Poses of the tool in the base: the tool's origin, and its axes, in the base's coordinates. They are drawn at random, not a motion.
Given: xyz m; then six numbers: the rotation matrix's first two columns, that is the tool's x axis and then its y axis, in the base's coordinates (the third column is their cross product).
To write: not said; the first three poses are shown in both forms.
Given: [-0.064 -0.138 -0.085 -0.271 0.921 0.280 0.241 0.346 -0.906]
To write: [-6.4 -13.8 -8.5 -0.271 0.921 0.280 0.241 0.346 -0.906]
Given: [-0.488 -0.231 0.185 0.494 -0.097 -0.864 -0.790 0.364 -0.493]
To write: [-48.8 -23.1 18.5 0.494 -0.097 -0.864 -0.790 0.364 -0.493]
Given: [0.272 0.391 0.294 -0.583 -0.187 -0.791 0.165 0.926 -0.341]
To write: [27.2 39.1 29.4 -0.583 -0.187 -0.791 0.165 0.926 -0.341]
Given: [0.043 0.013 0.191 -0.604 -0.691 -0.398 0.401 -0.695 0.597]
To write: [4.3 1.3 19.1 -0.604 -0.691 -0.398 0.401 -0.695 0.597]
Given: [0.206 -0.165 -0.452 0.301 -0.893 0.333 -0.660 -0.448 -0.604]
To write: [20.6 -16.5 -45.2 0.301 -0.893 0.333 -0.660 -0.448 -0.604]
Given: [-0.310 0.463 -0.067 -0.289 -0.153 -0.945 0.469 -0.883 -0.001]
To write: [-31.0 46.3 -6.7 -0.289 -0.153 -0.945 0.469 -0.883 -0.001]
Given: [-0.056 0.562 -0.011 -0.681 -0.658 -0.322 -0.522 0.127 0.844]
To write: [-5.6 56.2 -1.1 -0.681 -0.658 -0.322 -0.522 0.127 0.844]
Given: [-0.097 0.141 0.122 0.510 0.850 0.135 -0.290 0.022 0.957]
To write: [-9.7 14.1 12.2 0.510 0.850 0.135 -0.290 0.022 0.957]
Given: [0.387 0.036 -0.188 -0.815 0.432 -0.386 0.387 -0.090 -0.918]
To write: [38.7 3.6 -18.8 -0.815 0.432 -0.386 0.387 -0.090 -0.918]
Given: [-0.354 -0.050 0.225 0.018 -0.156 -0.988 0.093 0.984 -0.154]
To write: [-35.4 -5.0 22.5 0.018 -0.156 -0.988 0.093 0.984 -0.154]
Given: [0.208 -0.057 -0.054 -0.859 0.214 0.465 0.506 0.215 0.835]
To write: [20.8 -5.7 -5.4 -0.859 0.214 0.465 0.506 0.215 0.835]
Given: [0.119 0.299 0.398 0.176 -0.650 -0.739 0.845 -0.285 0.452]
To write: [11.9 29.9 39.8 0.176 -0.650 -0.739 0.845 -0.285 0.452]
